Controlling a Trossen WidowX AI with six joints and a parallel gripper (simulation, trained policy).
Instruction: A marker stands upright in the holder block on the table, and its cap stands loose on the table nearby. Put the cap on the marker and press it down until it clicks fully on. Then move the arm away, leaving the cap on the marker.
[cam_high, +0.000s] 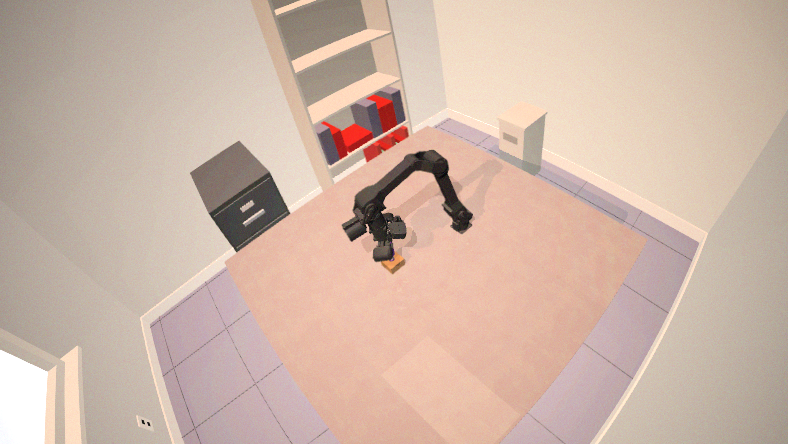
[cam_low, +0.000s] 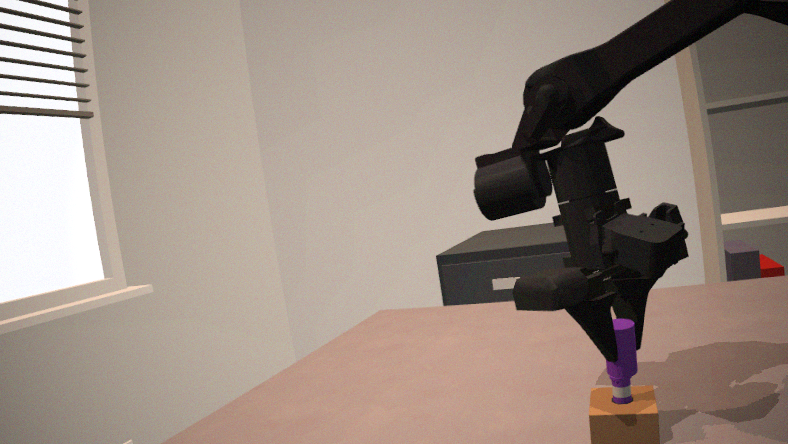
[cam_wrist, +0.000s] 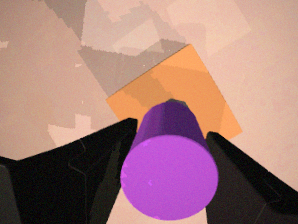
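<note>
The orange holder block lies 6 cm below my gripper tip and 1 cm ahead of it. From my gripper tip the other things lie so: purple cap (1 cm above).
</note>
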